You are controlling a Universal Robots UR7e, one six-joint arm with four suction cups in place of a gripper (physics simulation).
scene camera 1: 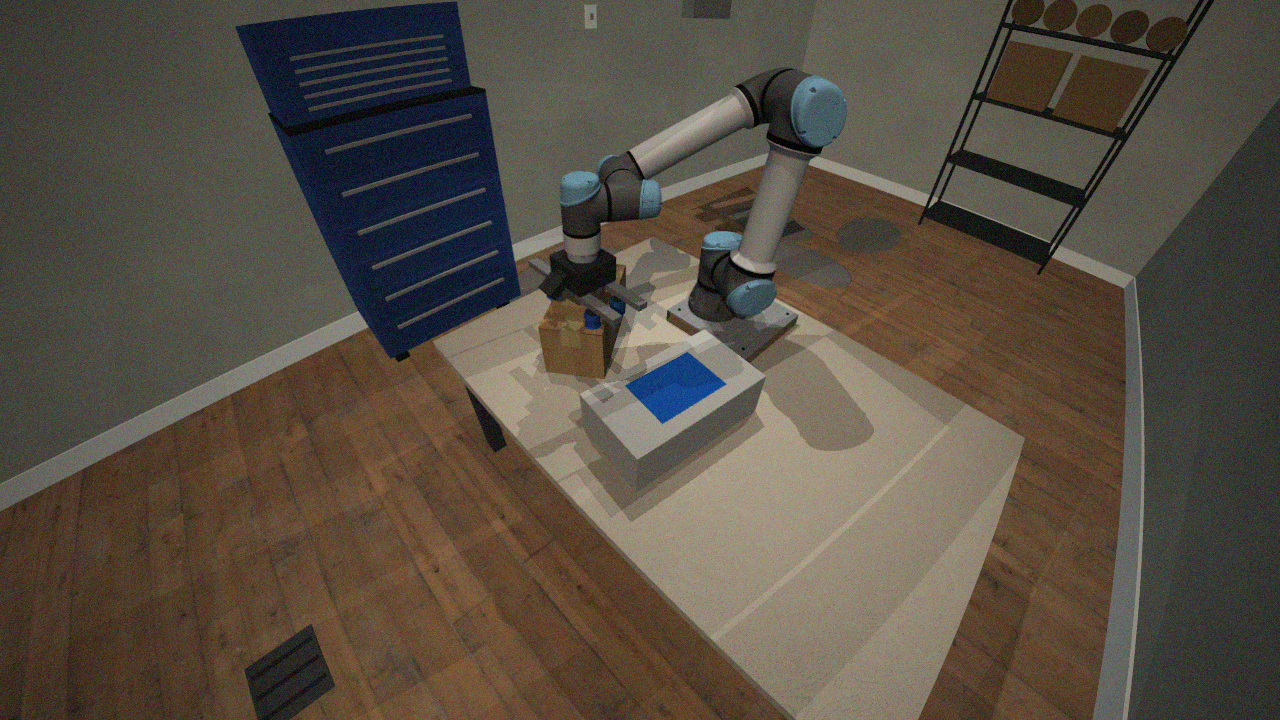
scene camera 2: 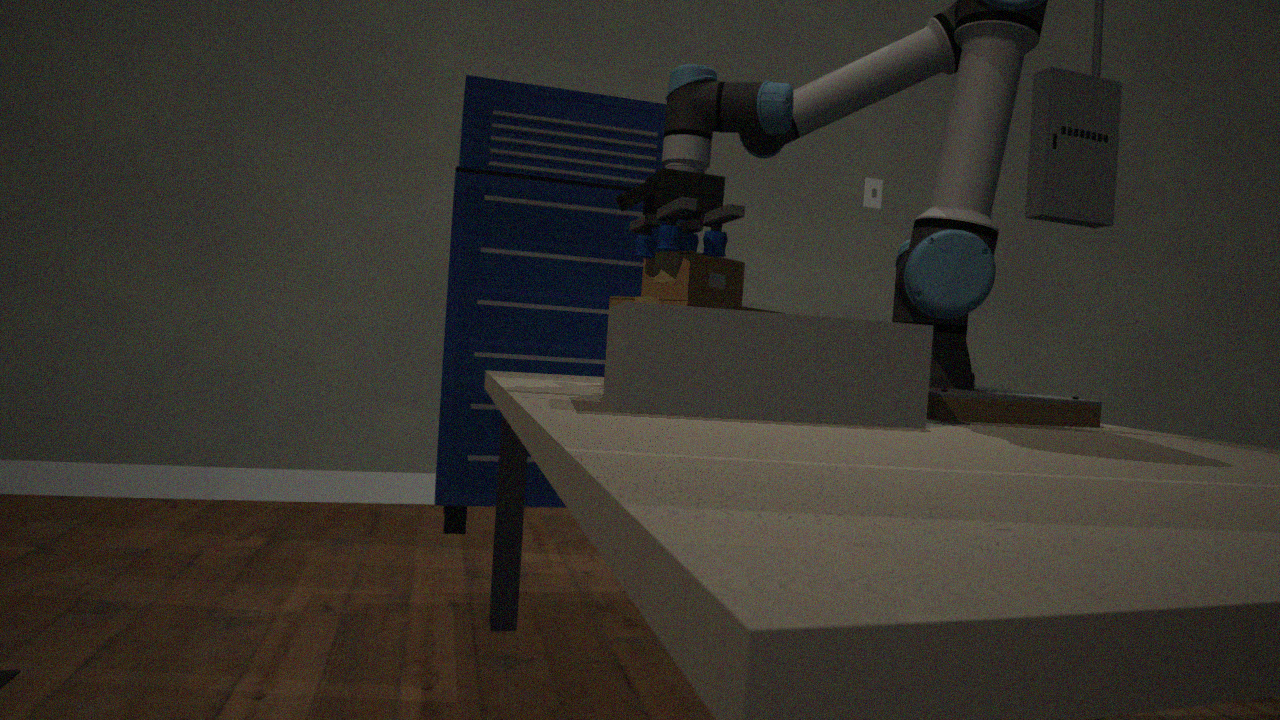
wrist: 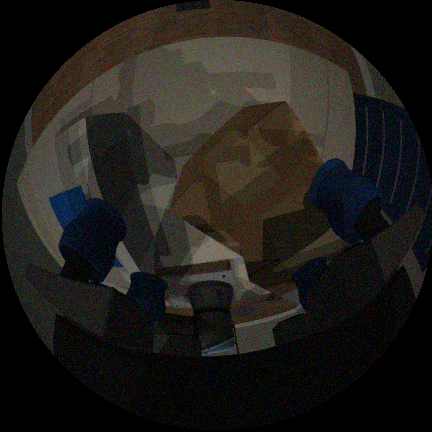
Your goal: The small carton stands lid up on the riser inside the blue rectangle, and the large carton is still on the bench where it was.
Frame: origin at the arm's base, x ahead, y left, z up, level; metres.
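Seen in the pictures: end effector, tool point: (scene camera 2: 677, 255) (wrist: 222, 249); arm's base, origin of the base link: (scene camera 1: 713, 306) (wrist: 209, 290).
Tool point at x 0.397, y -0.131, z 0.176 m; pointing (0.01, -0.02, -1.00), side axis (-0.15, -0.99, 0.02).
Note:
Pixels of each thing's top centre, then the offset from my tool point to it. Level surfaces: height alone.
- small brown carton, middle of its top: (wrist: 323, 273) (scene camera 2: 695, 257) 0.075 m back, 0.087 m right, 0.012 m up
- large carton, middle of its top: (wrist: 298, 235) (scene camera 2: 702, 304) (scene camera 1: 585, 292) 0.098 m back, 0.094 m right, 0.067 m down
- bench, its level: 0.216 m down
- grey riser, middle of its top: (scene camera 2: 759, 315) (wrist: 80, 233) (scene camera 1: 676, 384) 0.003 m ahead, 0.258 m left, 0.096 m down
My suction gripper (scene camera 1: 595, 313) (scene camera 2: 689, 242) (wrist: 223, 249) is down on the small brown carton (scene camera 2: 693, 282), with its blue cups on the lid. The small carton seems to stand on top of the large carton (scene camera 1: 573, 353) (wrist: 241, 173), at the back left of the bench (scene camera 1: 805, 537) (scene camera 2: 895, 537). In scene camera 1 the gripper hides most of the small carton. The grey riser (scene camera 1: 680, 429) (scene camera 2: 769, 362) stands to the right of the cartons. Its blue rectangle (scene camera 1: 676, 385) (wrist: 66, 205) has nothing on it.
A blue drawer cabinet (scene camera 1: 402, 206) (scene camera 2: 536, 269) stands close behind the cartons. The arm's base (scene camera 1: 733, 295) (scene camera 2: 949, 273) is mounted at the bench's back edge, beside the riser. A black shelf rack (scene camera 1: 1016, 176) stands in the far corner.

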